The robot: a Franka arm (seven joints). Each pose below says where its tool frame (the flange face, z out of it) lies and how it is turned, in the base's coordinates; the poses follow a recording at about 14 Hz.
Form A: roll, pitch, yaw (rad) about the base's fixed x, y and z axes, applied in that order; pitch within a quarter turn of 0, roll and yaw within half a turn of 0; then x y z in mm.
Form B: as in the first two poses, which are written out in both.
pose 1, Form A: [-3.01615 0.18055 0.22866 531.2 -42.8 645.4]
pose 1, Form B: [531.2 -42.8 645.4 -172.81 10.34 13.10]
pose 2, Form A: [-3.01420 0.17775 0.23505 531.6 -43.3 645.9]
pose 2, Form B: [531.6 -43.3 645.9 -172.70 10.18 13.47]
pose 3, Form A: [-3.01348 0.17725 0.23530 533.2 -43.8 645.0]
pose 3, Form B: [533.2 -43.8 645.0 -172.66 10.16 13.48]
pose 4, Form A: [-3.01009 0.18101 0.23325 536.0 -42.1 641.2]
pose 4, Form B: [536.0 -42.1 641.2 -172.47 10.37 13.36]
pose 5, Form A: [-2.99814 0.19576 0.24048 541.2 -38.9 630.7]
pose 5, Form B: [541.2 -38.9 630.7 -171.78 11.22 13.78]
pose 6, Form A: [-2.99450 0.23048 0.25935 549.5 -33.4 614.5]
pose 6, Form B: [549.5 -33.4 614.5 -171.57 13.21 14.86]
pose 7, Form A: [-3.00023 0.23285 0.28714 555.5 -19.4 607.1]
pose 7, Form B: [555.5 -19.4 607.1 -171.90 13.34 16.45]
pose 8, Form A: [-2.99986 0.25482 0.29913 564.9 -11.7 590.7]
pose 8, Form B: [564.9 -11.7 590.7 -171.88 14.60 17.14]
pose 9, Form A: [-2.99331 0.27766 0.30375 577.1 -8.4 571.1]
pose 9, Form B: [577.1 -8.4 571.1 -171.50 15.91 17.40]
